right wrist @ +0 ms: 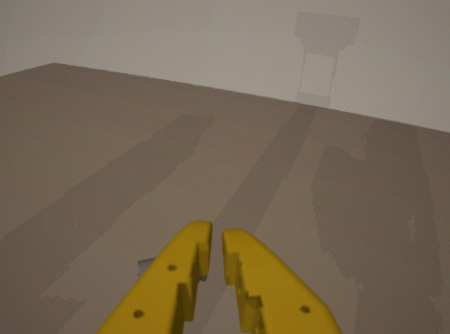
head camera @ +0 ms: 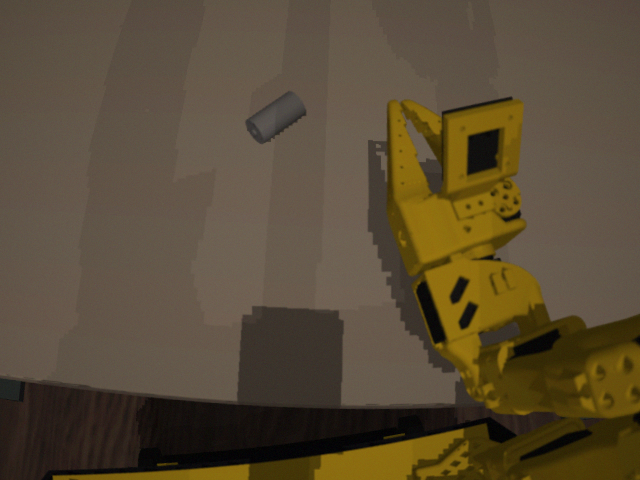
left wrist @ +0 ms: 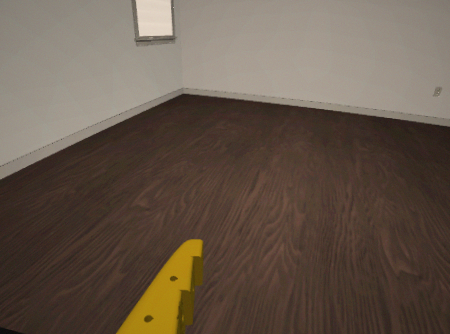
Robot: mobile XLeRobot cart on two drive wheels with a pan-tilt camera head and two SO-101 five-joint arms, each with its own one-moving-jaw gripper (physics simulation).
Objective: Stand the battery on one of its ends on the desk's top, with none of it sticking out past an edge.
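Places are measured from the left arm's base along level axes (x ahead, y left, z up), in millimetres.
Pixels of known places: left hand, its tool point: [left wrist: 202, 256]; right hand, its tool point: [right wrist: 210, 241] [head camera: 398, 106].
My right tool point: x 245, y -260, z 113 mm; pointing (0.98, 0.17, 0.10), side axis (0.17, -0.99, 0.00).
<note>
Behind a point stands the place of what it marks.
The grey battery [head camera: 275, 117] {x 344, y -197, z -30 mm} lies on its side on the desk's top [head camera: 155, 268] {x 230, y -83, z -55 mm} [right wrist: 260, 150] {x 611, y -241, z -55 mm}, left of the upper middle in the head view and well away from the front edge. In the right wrist view, part of the battery [right wrist: 144, 268] {x 339, y -183, z -29 mm} shows behind the left-hand jaw, which hides most of it. My right gripper [head camera: 399, 103] {x 245, y -260, z 113 mm} [right wrist: 217, 231] {x 245, y -260, z 113 mm} is shut and empty, to the right of the battery and apart from it. My left gripper [left wrist: 193, 247] shows one notched jaw over the floor, so it is fully open and empty.
The desk's curved front edge [head camera: 206, 398] {x 119, y -115, z -56 mm} runs along the lower part of the head view. Below it are dark wooden floor [head camera: 82, 428] {x 177, y 254, z -776 mm} [left wrist: 280, 210] {x -1399, y 136, z -775 mm} and the cart's yellow body [head camera: 206, 472] {x 60, y -115, z 0 mm}. The desk's far edge [right wrist: 235, 92] {x 878, y -148, z -55 mm} shows in the right wrist view. Arm shadows cross the desk.
</note>
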